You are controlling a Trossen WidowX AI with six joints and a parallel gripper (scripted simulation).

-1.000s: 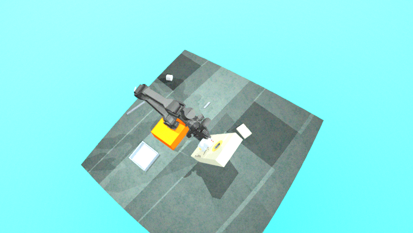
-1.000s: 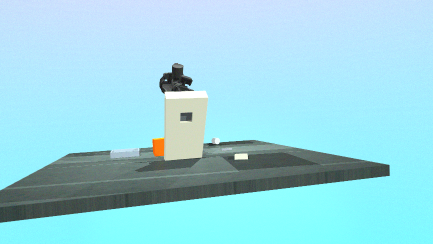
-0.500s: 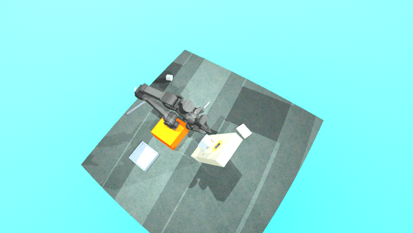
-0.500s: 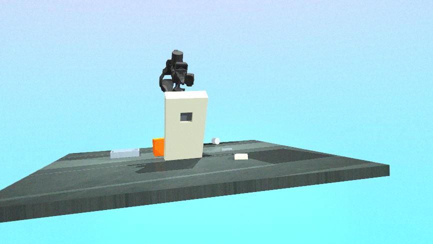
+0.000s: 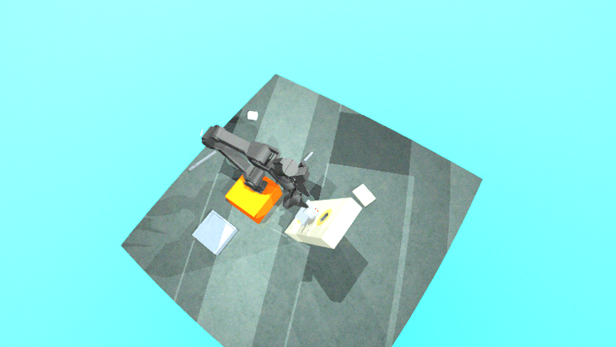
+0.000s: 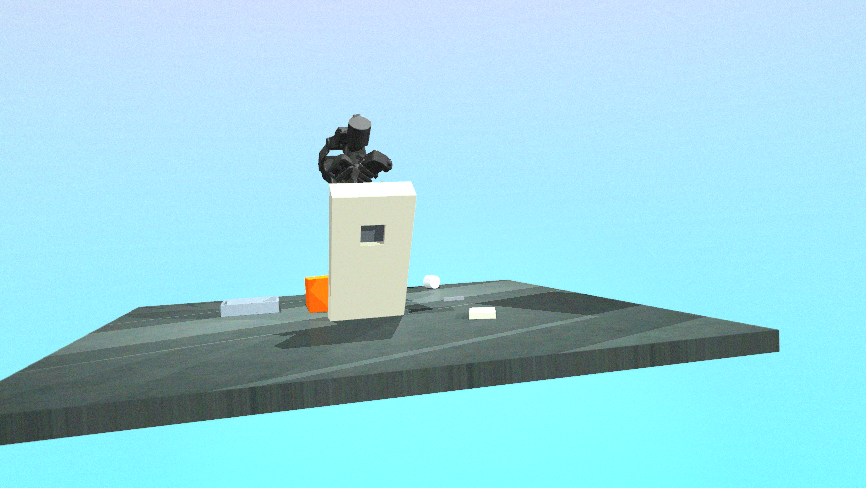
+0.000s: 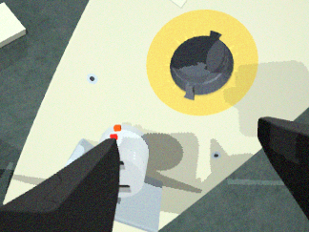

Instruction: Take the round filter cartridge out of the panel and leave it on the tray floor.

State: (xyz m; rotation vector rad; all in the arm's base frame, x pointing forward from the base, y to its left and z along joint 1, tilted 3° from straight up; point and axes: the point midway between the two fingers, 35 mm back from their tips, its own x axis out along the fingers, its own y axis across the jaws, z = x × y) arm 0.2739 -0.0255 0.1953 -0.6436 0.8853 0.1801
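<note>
Right now my gripper tip is 100 mm above the filter cartridge. The rest, counted from my gripper tip: white block (140 mm ahead, 230 mm to the left, 270 mm below); then tray (390 mm behind, 240 mm to the right, 260 mm below); then service panel (40 mm ahead, 10 mm to the right, 120 mm below).
</note>
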